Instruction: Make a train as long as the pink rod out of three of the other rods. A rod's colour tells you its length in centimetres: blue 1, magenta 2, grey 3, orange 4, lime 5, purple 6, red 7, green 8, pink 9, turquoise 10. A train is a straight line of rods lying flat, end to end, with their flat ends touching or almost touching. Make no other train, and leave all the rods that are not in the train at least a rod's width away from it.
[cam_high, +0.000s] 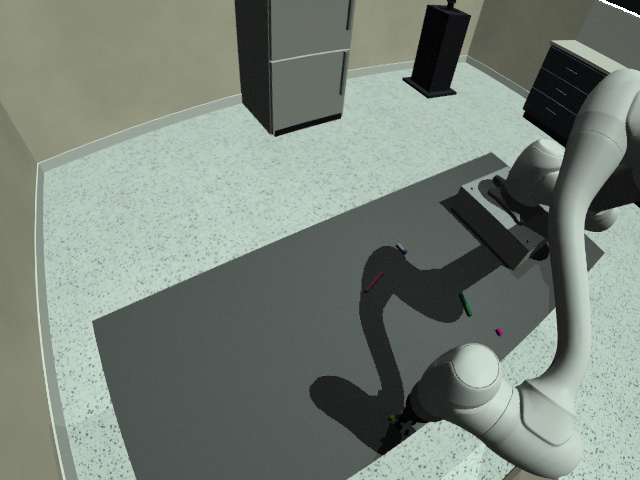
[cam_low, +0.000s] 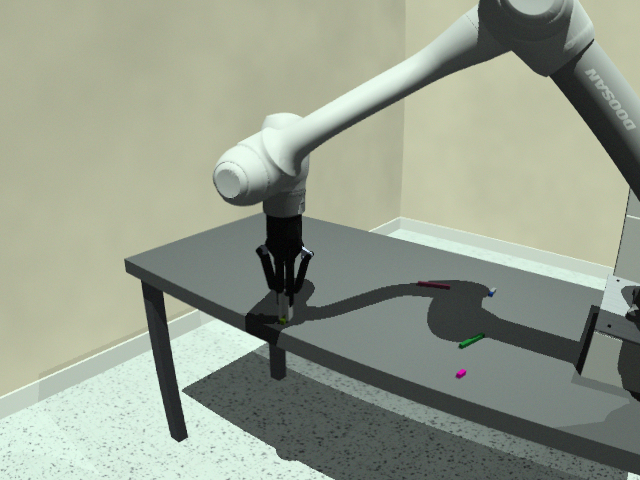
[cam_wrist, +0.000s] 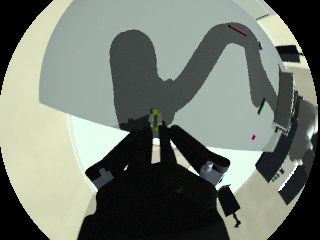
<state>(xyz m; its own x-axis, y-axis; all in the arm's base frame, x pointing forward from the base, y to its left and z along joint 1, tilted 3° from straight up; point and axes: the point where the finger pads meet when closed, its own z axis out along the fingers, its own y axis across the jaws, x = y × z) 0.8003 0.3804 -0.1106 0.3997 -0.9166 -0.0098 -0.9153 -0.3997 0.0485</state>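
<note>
The grey rod is 32 cm behind my hand, 46 cm to the right of it and 3 cm below it. The rest, counted from my hand: pink rod: 17 cm behind, 39 cm to the right, 3 cm below; lime rod: 3 cm below; green rod: 39 cm behind, 18 cm to the right, 3 cm below.
</note>
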